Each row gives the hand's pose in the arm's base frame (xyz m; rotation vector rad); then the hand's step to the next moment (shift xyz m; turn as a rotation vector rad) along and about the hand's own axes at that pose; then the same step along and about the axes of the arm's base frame.
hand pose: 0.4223 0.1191 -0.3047 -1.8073 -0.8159 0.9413
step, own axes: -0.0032 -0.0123 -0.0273 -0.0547 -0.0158 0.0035
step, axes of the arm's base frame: 0.0203 -0.0095 0.0202 -0.0320 -0.0383 0.0276
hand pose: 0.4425 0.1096 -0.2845 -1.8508 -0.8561 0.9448
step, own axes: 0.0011 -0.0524 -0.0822 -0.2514 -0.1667 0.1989
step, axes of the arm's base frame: 0.0617 -0.0100 0.0748 -0.3213 -0.0697 0.1499
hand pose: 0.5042 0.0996 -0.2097 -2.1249 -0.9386 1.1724
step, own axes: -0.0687 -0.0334 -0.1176 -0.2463 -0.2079 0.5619
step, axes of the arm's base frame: 0.0655 -0.0467 0.1149 -0.6478 0.0024 0.0026
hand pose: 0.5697 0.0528 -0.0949 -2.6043 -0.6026 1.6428
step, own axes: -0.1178 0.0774 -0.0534 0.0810 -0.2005 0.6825
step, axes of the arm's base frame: 0.0265 -0.0989 0.1106 -0.6266 0.0767 -0.3376
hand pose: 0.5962 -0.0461 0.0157 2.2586 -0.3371 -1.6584
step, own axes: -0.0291 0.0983 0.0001 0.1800 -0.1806 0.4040
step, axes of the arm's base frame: -0.0090 -0.0798 0.0637 -0.3313 0.0535 -0.3400
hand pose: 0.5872 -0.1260 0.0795 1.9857 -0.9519 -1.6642
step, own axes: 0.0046 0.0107 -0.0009 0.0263 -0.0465 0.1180
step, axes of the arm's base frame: -0.0015 -0.0108 0.0041 -0.1002 0.0297 -0.0765
